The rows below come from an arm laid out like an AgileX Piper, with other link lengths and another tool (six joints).
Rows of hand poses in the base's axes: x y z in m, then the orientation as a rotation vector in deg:
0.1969, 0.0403, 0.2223, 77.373, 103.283, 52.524
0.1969, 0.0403, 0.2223, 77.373, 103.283, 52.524
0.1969, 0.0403, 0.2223, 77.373, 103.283, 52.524
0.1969, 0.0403, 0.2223, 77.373, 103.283, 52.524
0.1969, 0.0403, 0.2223, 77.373, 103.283, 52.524
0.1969, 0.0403, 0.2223, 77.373, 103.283, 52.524
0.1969, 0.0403, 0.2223, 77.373, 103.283, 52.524
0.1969, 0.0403, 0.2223, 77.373, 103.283, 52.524
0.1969, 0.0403, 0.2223, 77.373, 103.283, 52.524
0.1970, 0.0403, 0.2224, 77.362, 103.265, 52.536
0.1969, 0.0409, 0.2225, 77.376, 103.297, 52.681
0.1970, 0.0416, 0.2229, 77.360, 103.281, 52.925
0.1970, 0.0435, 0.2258, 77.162, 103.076, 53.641
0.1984, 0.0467, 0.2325, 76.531, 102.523, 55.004
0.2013, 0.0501, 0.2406, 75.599, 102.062, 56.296
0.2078, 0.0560, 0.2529, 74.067, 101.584, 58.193
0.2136, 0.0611, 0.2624, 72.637, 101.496, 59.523
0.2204, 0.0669, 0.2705, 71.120, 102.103, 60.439
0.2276, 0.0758, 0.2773, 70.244, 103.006, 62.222
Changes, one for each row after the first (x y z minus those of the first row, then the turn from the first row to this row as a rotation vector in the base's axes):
0.0000, 0.0000, 0.0000, 0.000, 0.000, 0.000
0.0000, 0.0000, 0.0000, 0.000, 0.000, 0.000
0.0000, 0.0000, 0.0000, 0.000, 0.000, 0.000
0.0000, 0.0000, 0.0000, 0.000, 0.000, 0.000
0.0000, 0.0000, 0.0000, 0.000, 0.000, 0.000
0.0000, 0.0000, 0.0000, 0.000, 0.000, 0.000
0.0000, 0.0000, 0.0000, 0.000, 0.000, 0.000
0.0000, 0.0000, 0.0000, 0.000, 0.000, 0.000
0.0001, 0.0000, 0.0001, 0.002, -0.021, -0.002
0.0000, 0.0006, 0.0002, 0.110, -0.020, 0.066
0.0001, 0.0013, 0.0006, 0.270, -0.087, 0.153
0.0001, 0.0032, 0.0035, 0.661, -0.477, 0.372
0.0015, 0.0064, 0.0102, 1.283, -1.467, 0.792
0.0044, 0.0098, 0.0183, 1.720, -2.547, 1.363
0.0109, 0.0157, 0.0306, 2.302, -4.077, 2.399
0.0167, 0.0208, 0.0401, 2.556, -5.173, 3.424
0.0235, 0.0266, 0.0482, 2.497, -5.764, 4.748
0.0307, 0.0355, 0.0550, 3.372, -5.912, 6.319

